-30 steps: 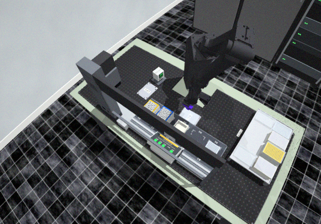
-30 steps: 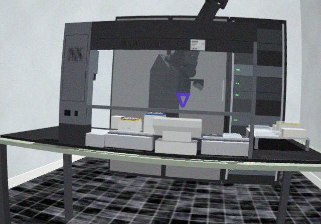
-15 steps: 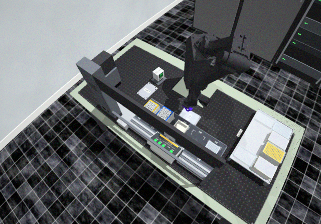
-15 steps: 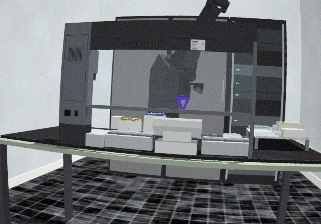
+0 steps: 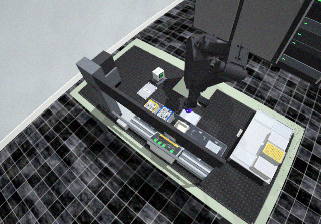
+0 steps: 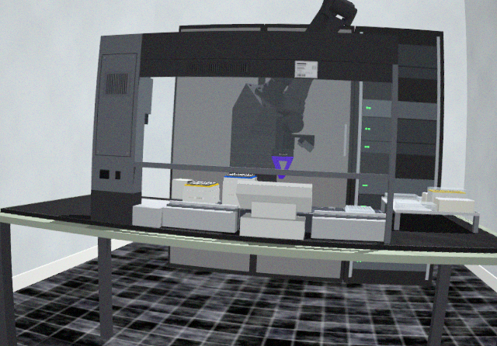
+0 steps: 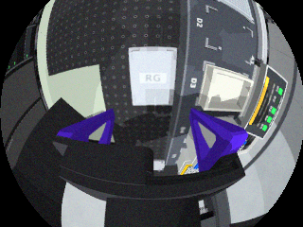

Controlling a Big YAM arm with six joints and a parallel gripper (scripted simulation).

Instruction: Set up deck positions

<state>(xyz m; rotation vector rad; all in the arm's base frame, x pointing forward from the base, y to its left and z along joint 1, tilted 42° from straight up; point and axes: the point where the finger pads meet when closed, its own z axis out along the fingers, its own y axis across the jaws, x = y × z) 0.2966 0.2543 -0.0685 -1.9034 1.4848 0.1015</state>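
Now: hand 14 cm above the clear plate lid. The rest, counted from my hand: blue-rimmed tip rack (19 cm ahead, 4 cm to the right, 3 cm below); white reservoir (15 cm ahead, 8 cm below, 6 cm to the left); yellow-rimmed tip rack (24 cm ahead, 16 cm to the right, 5 cm below).
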